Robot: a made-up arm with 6 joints.
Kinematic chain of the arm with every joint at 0, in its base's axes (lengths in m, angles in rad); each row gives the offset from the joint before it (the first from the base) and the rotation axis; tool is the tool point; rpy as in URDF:
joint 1: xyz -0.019 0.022 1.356 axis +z
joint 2: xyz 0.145 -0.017 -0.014 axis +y
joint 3: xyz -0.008 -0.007 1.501 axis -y
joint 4: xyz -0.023 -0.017 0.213 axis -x
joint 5: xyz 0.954 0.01 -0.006 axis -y
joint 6: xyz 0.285 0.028 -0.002 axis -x
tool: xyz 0 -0.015 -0.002 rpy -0.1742 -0.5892 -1.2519
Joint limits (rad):
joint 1: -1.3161..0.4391
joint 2: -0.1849..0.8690
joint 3: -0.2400..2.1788
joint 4: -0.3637..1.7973
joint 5: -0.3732..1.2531
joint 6: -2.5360..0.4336
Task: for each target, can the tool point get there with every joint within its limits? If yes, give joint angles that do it. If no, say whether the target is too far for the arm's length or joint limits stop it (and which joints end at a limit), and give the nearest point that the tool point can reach.
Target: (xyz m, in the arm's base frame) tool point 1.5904 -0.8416 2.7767
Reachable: yes | joints -0.4988 0.3114 0.1551 0.9860 0.1950 -1.8586
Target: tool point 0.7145 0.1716 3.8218
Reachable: yes | joints 0.0889 0.5354 1.9419 0.6035 0.7624 -0.2758
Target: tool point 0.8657 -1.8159 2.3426
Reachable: yes | joints -1.1742 0.5204 -0.0018 0.8578 0.6904 0.1915
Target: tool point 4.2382 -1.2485 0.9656
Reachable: no: too far | nearest point 2.3076 -0.6723 1.8282 | short by 2.192 m
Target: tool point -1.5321 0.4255 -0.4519
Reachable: no: joint limits stop it (at a limit: joint 1, joint 2, joint 3, joint 5) | nearest point 0.3717 -1.8369 1.2916 | short by 3.433 m
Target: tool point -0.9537 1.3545 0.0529
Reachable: no: joint limits stop it (at a limit: joint 1, joint 2, joint 3, joint 4, joint 5, joint 6) | nearest point 1.5580 0.9866 1.4427 | short by 2.894 m
